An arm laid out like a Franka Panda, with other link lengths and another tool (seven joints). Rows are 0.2 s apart.
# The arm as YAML. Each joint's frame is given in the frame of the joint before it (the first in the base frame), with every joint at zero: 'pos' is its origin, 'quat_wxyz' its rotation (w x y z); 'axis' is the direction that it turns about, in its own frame. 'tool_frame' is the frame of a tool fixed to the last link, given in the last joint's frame.
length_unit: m
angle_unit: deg
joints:
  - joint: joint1
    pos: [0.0, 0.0, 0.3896]
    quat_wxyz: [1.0, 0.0, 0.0, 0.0]
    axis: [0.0, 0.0, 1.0]
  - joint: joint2
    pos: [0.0, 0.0, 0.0]
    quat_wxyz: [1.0, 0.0, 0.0, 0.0]
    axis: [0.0, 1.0, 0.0]
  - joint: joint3
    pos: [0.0, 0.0, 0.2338]
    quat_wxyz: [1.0, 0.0, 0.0, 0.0]
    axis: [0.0, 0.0, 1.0]
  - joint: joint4
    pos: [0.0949, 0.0, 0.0]
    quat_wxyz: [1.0, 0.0, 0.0, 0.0]
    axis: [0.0, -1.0, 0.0]
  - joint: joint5
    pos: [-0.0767, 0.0, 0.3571]
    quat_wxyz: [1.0, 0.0, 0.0, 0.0]
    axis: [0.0, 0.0, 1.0]
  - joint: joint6
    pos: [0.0, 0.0, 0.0]
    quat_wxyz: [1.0, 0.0, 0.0, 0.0]
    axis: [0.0, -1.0, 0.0]
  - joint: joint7
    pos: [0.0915, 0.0, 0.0]
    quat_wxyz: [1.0, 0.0, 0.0, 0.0]
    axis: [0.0, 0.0, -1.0]
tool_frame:
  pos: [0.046, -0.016, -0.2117]
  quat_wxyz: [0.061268, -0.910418, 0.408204, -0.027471]
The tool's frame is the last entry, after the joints.
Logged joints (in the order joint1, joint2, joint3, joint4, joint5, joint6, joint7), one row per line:
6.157, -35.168, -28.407, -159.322, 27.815, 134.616, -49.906
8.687, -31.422, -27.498, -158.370, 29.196, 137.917, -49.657
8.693, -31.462, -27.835, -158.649, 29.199, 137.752, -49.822
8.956, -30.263, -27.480, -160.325, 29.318, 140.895, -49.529
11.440, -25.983, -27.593, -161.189, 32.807, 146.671, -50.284
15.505, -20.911, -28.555, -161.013, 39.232, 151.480, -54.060
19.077, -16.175, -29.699, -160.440, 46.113, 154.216, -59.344
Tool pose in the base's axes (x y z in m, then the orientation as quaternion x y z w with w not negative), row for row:
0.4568, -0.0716, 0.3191, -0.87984, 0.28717, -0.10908, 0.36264
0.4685, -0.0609, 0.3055, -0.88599, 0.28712, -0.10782, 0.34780
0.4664, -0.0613, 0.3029, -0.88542, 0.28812, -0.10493, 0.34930
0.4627, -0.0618, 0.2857, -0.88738, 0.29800, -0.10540, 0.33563
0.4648, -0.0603, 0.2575, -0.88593, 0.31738, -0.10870, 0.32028
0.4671, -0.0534, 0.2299, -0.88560, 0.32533, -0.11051, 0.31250
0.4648, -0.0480, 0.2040, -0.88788, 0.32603, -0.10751, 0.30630
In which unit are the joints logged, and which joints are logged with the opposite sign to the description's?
The joints are logged in degrees. Opposite sign: none.
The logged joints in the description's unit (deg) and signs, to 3 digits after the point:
6.157, -35.168, -28.407, -159.322, 27.815, 134.616, -49.906
8.687, -31.422, -27.498, -158.370, 29.196, 137.917, -49.657
8.693, -31.462, -27.835, -158.649, 29.199, 137.752, -49.822
8.956, -30.263, -27.480, -160.325, 29.318, 140.895, -49.529
11.440, -25.983, -27.593, -161.189, 32.807, 146.671, -50.284
15.505, -20.911, -28.555, -161.013, 39.232, 151.480, -54.060
19.077, -16.175, -29.699, -160.440, 46.113, 154.216, -59.344

